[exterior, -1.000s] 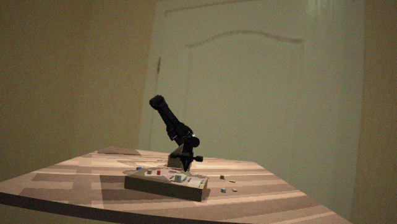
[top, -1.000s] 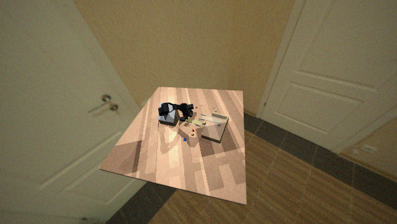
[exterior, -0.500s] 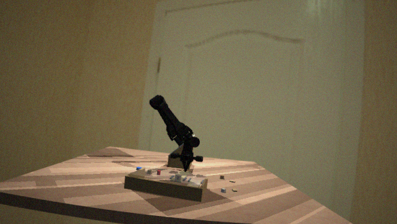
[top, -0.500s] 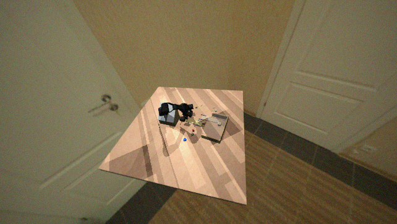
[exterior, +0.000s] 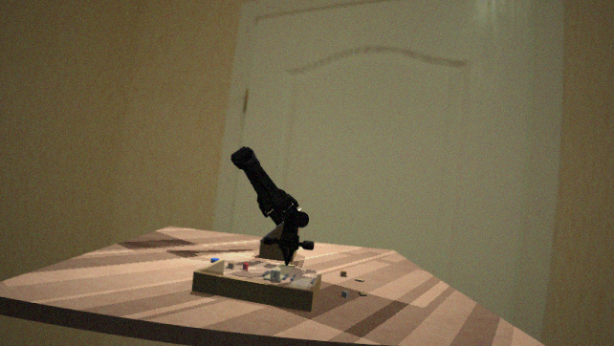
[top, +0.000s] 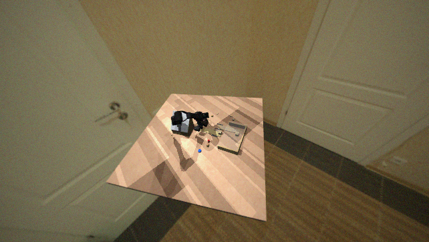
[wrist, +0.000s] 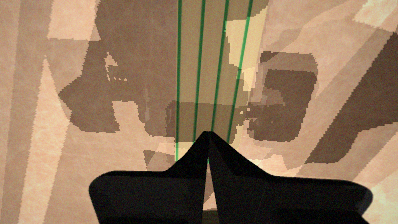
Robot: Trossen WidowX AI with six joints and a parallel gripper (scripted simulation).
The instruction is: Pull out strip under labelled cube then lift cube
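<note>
My gripper tip is now 11 cm short of the red cylinder, 14 cm to the left of it and 1 cm below it. The rest, counted from my gripper tip: blue block 6 cm ahead, 26 cm to the right.
</note>
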